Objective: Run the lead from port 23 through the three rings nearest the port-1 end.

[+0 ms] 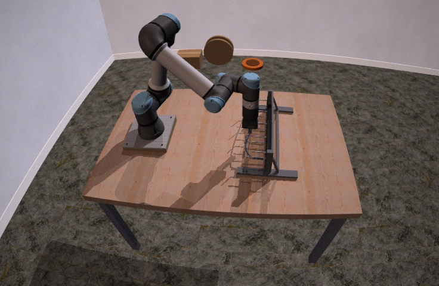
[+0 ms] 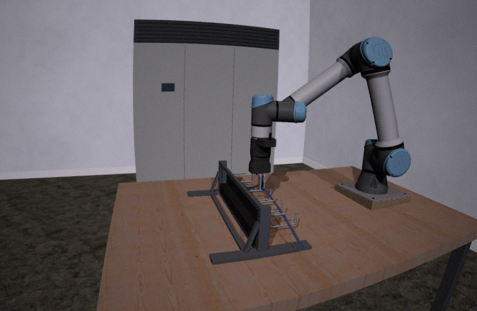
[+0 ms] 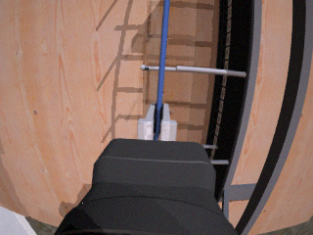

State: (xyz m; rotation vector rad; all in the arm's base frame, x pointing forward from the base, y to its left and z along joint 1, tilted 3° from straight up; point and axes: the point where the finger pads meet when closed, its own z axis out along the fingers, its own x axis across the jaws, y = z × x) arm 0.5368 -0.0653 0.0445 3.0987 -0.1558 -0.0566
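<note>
Right now my hand is 110 mm short of the dark rack, 40 mm to the right of it and 20 mm above it.
</note>
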